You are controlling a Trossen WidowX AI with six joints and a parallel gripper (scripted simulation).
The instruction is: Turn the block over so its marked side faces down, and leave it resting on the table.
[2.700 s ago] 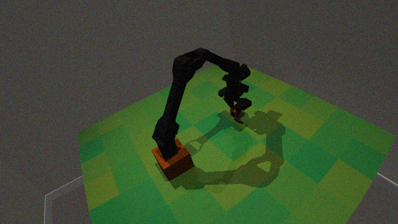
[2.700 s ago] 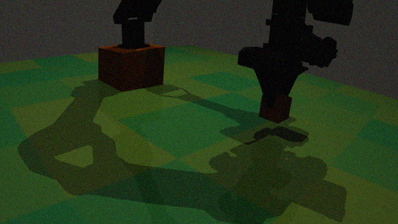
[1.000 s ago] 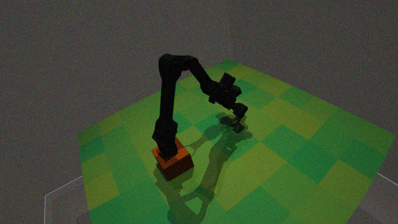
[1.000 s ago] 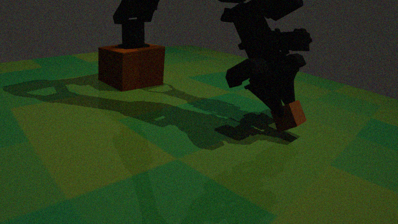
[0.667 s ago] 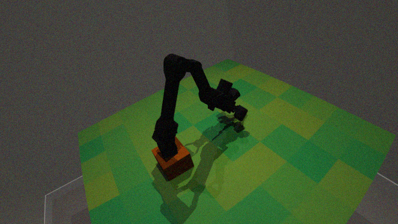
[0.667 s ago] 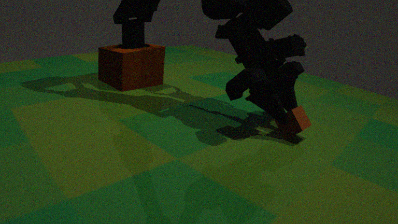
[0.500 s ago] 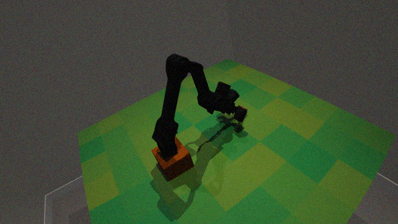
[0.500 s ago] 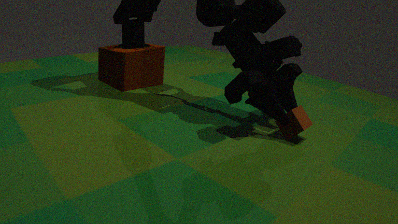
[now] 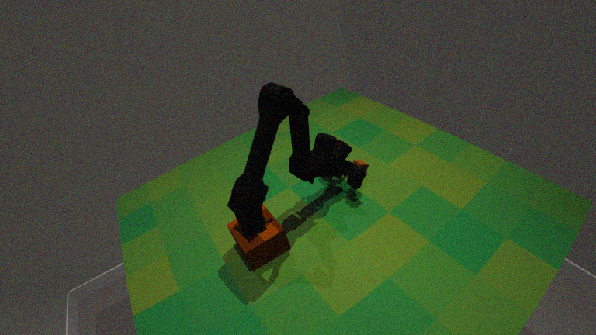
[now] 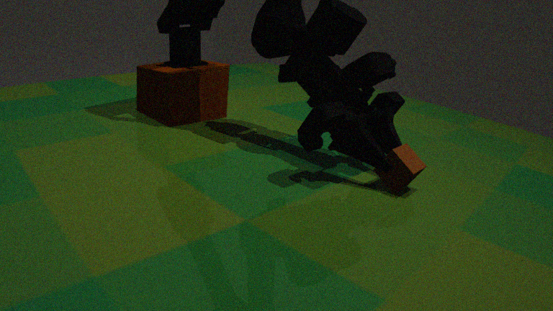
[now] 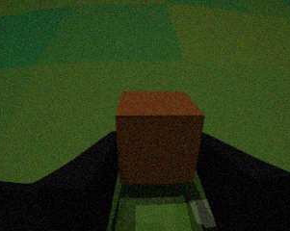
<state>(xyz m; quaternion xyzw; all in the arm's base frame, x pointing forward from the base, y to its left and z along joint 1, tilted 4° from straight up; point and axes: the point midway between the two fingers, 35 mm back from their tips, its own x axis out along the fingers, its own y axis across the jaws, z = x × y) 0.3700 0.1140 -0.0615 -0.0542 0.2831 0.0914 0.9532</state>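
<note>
The block is 10 mm below my gripper tip.
</note>
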